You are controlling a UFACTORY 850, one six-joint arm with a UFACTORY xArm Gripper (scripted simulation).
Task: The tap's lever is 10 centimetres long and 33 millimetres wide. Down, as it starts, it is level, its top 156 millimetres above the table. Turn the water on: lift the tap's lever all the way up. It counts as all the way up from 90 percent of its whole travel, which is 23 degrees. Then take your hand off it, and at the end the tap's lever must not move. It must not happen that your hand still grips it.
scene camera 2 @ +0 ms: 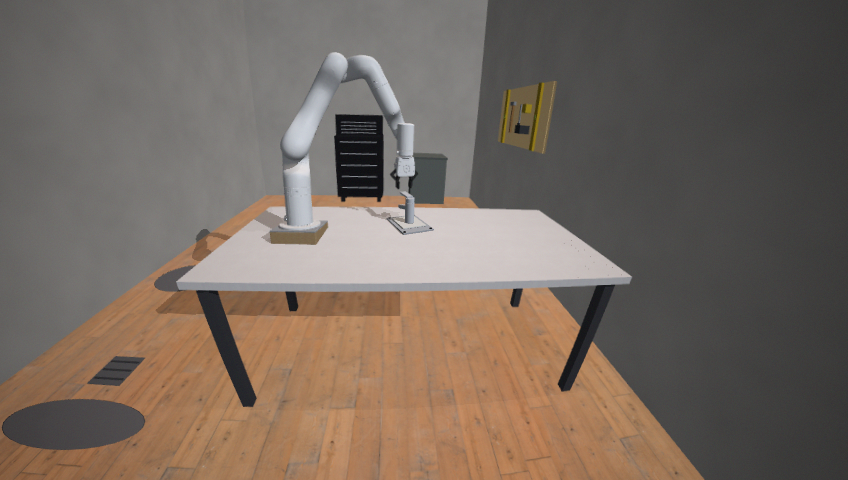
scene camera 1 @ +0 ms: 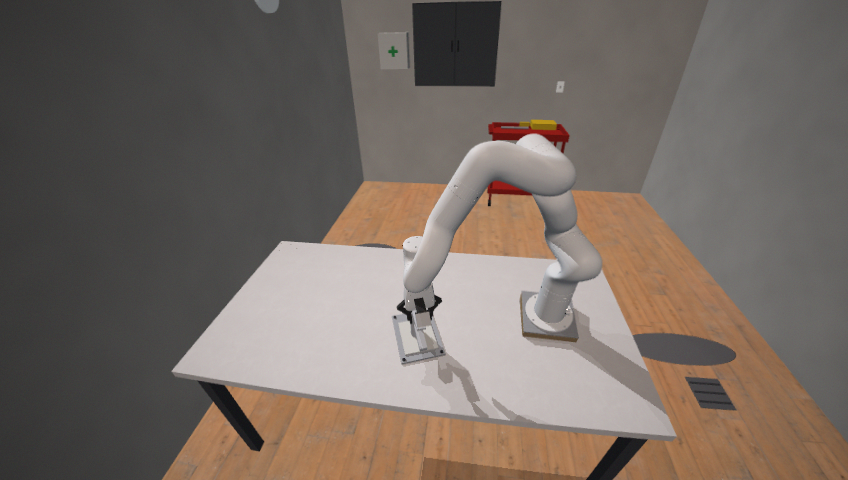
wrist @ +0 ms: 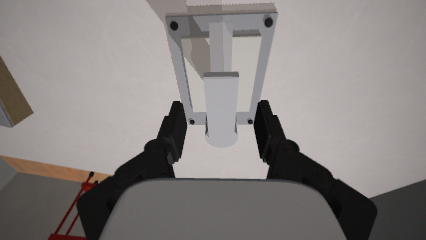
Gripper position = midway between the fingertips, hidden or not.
In view: my gripper point(scene camera 1: 420, 319), a flat lever point(wrist: 221, 88) and a base plate point(wrist: 181, 26).
My gripper also shows in the wrist view point(wrist: 219, 113).
